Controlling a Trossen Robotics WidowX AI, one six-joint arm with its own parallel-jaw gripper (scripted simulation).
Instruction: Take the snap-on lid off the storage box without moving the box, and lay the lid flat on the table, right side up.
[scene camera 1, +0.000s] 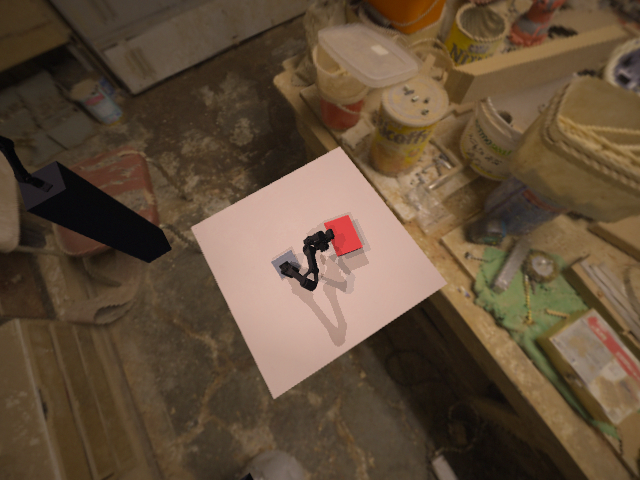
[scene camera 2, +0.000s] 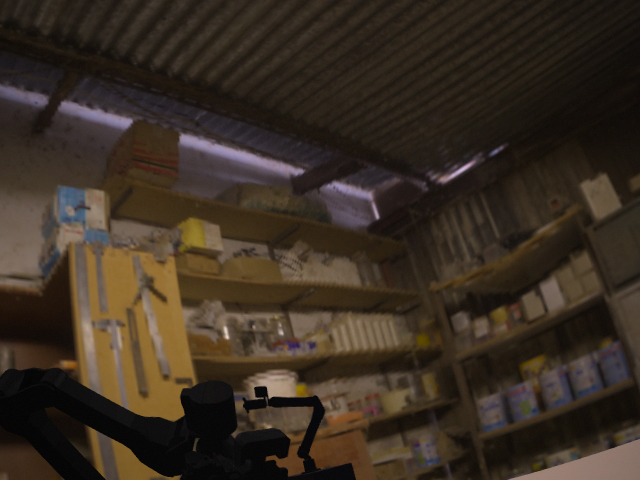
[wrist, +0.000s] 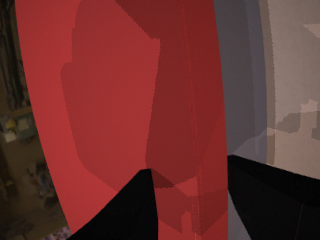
In view: the gripper (wrist: 188, 173) and a red lid (scene camera 1: 346, 240).
The red lid shows as well in the wrist view (wrist: 111, 94). Scene camera 2 does not show the red lid: it is out of frame.
